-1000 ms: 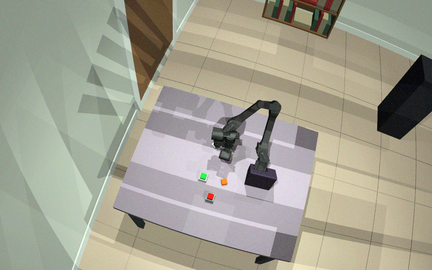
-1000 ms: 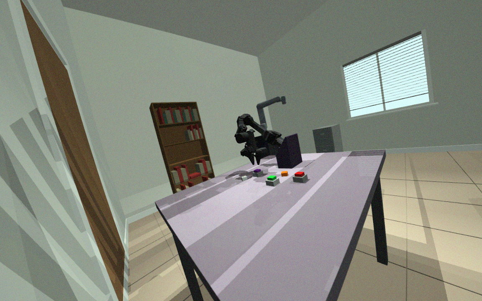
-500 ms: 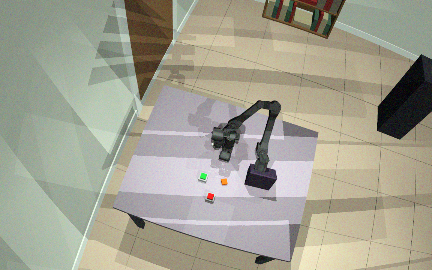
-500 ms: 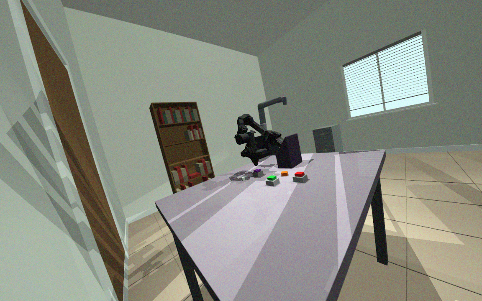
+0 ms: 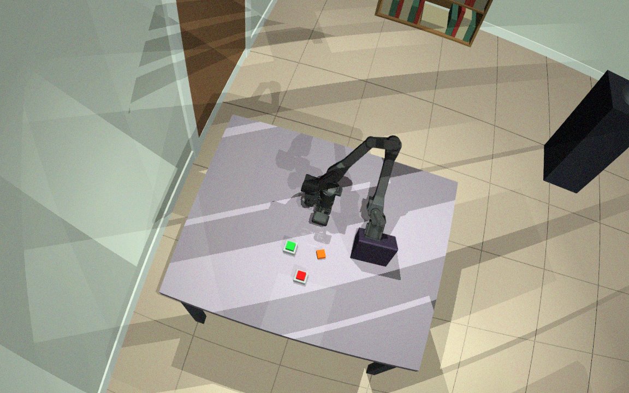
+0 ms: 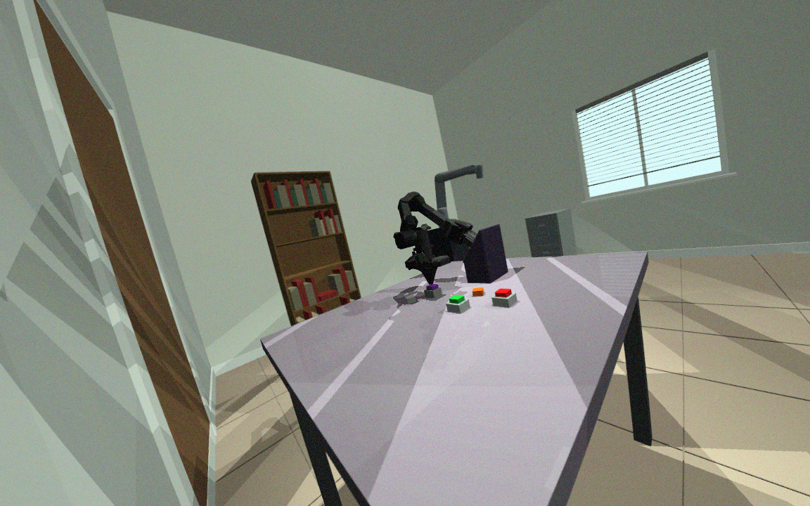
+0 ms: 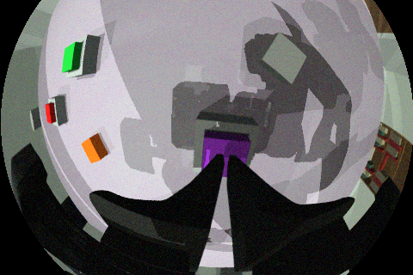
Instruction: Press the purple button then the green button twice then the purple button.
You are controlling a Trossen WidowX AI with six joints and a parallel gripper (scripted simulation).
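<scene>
The purple button is 1 cm below my gripper tip. Also, from my gripper tip: white block (8 cm ahead, 4 cm to the right, 3 cm below); green button (18 cm to the left, 8 cm ahead, 1 cm below); orange block (17 cm to the left, 4 cm behind, 3 cm below).
</scene>
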